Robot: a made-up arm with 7 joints.
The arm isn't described. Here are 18 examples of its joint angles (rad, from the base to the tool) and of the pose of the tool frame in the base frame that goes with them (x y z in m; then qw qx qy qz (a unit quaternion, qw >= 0)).
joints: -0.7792 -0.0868 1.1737 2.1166 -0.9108 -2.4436 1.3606
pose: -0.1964 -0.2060 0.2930 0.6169 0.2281 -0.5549 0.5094
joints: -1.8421 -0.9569 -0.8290 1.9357 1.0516 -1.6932 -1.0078
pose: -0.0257 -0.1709 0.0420 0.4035 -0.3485 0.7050 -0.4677
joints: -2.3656 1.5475 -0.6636 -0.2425 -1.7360 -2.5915 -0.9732
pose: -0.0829 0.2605 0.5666 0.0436 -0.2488 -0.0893 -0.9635
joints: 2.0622 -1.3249 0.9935 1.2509 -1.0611 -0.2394 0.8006
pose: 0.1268 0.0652 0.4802 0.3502 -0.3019 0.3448 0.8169
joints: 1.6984 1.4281 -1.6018 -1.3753 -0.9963 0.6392 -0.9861
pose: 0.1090 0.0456 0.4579 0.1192 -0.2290 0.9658 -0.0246
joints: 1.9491 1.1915 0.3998 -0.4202 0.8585 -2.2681 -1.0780
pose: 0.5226 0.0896 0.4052 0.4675 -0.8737 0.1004 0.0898
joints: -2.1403 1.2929 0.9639 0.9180 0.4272 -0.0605 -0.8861
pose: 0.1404 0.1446 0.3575 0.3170 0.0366 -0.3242 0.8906
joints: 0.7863 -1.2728 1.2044 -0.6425 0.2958 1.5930 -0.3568
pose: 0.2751 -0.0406 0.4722 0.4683 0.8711 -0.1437 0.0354
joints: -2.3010 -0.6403 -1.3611 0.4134 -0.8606 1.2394 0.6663
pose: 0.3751 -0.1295 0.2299 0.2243 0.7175 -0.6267 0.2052
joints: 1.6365 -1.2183 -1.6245 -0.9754 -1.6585 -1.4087 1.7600
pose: 0.3503 0.2487 0.2413 0.4340 -0.5960 0.6645 -0.1220
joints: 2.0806 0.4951 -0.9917 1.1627 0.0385 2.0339 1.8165
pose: 0.1951 -0.1995 0.6671 0.5246 0.0295 0.3225 -0.7874
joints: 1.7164 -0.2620 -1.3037 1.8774 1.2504 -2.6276 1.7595
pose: 0.5221 -0.1028 0.4737 0.5554 0.1182 0.7026 -0.4288
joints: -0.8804 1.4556 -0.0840 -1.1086 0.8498 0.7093 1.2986
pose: 0.1229 -0.1647 0.1913 0.3206 -0.3341 0.6700 -0.5802
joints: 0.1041 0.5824 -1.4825 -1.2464 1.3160 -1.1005 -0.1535
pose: -0.0408 -0.2486 0.3256 0.4927 0.3112 -0.1700 -0.7946
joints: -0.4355 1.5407 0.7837 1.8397 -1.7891 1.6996 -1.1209
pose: 0.2371 -0.0099 0.0646 0.4833 0.2460 0.8261 0.1534
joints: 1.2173 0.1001 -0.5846 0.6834 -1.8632 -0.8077 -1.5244
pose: -0.0019 0.3578 0.5600 0.5606 0.4566 0.0399 0.6897
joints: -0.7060 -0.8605 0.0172 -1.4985 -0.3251 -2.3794 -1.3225
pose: 0.0526 0.4533 0.0190 0.1540 -0.8265 -0.2979 0.4522
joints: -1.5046 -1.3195 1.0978 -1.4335 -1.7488 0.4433 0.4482
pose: -0.0510 0.1122 -0.1303 0.3866 -0.3491 0.2073 0.8280
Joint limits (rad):
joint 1: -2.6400..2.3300
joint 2: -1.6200..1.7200
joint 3: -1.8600..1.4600
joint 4: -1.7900..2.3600
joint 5: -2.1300..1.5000
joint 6: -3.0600..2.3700
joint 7: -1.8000..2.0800
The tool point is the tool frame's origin. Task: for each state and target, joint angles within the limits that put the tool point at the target. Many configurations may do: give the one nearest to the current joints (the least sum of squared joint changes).
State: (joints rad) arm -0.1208 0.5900 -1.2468 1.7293 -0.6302 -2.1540 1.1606
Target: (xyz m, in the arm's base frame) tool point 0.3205 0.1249 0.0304
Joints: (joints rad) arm -0.1791 0.7171 -1.4543 1.5877 -0.8875 -2.0968 1.1766
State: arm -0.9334 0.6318 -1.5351 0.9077 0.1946 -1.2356 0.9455
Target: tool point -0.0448 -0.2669 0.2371
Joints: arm -0.5036 0.4003 -1.3360 0.9686 0.8102 -1.5593 0.7680
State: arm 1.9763 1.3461 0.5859 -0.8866 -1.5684 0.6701 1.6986
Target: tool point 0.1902 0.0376 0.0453
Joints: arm 2.0125 1.5368 0.9442 -0.9033 -2.0178 0.9628 1.8254
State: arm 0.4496 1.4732 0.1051 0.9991 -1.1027 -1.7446 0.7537
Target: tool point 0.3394 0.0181 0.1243
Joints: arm 0.8355 0.8222 -0.1655 0.9722 -1.3161 -1.5550 0.9370
